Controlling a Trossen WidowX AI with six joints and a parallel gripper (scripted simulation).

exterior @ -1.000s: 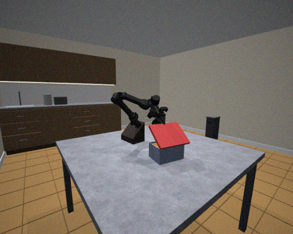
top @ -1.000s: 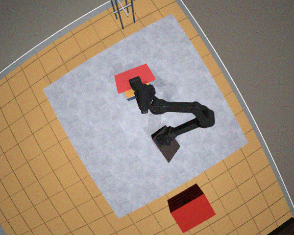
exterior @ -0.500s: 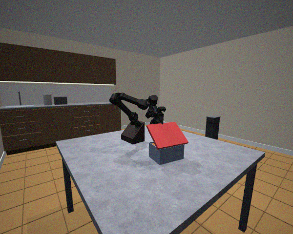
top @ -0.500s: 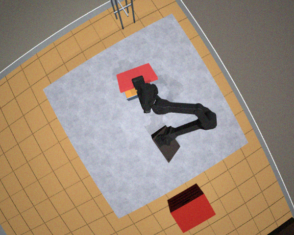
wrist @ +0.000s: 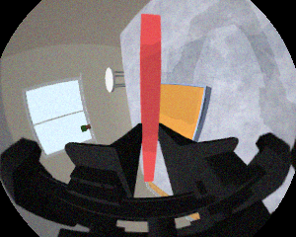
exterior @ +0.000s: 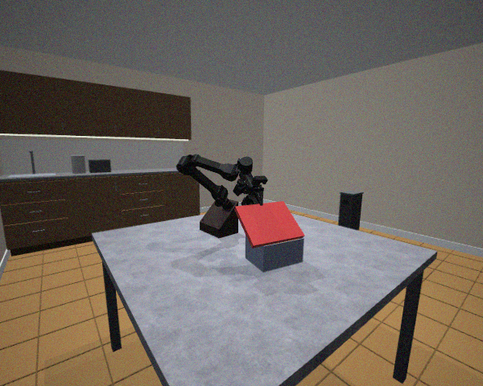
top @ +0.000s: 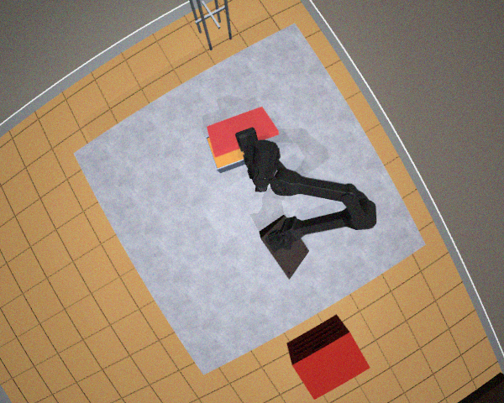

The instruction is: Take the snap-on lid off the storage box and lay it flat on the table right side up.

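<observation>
My gripper tip is 70 mm short of the red lid, 20 mm to the left of it and 50 mm above it. From my gripper tip the other things lie so: storage box 50 mm ahead, 30 mm to the left, 180 mm below.
</observation>
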